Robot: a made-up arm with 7 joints. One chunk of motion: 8 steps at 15 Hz.
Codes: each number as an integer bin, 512 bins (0 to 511) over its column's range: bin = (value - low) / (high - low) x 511, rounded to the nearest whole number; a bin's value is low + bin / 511 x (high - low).
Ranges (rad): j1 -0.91..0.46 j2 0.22..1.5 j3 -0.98..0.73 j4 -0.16..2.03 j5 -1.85..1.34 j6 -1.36..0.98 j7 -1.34..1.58
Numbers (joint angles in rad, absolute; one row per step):
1: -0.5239 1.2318 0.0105 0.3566 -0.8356 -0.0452 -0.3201
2: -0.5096 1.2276 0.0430 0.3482 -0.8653 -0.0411 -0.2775
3: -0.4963 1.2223 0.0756 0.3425 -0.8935 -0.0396 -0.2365
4: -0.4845 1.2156 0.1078 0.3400 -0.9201 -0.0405 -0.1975
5: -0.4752 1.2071 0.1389 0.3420 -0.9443 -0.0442 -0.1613
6: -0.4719 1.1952 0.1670 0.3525 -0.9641 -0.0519 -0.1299
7: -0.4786 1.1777 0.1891 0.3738 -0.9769 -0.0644 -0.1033
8: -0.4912 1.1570 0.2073 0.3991 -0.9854 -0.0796 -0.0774
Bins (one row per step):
1: 144 404 296 121 162 287 178
2: 149 402 306 119 158 288 186
3: 154 400 315 117 153 288 193
4: 159 397 325 117 149 288 200
5: 162 394 334 117 145 287 206
6: 163 389 343 120 142 286 212
7: 161 382 349 125 140 283 216
8: 156 374 355 130 138 280 221

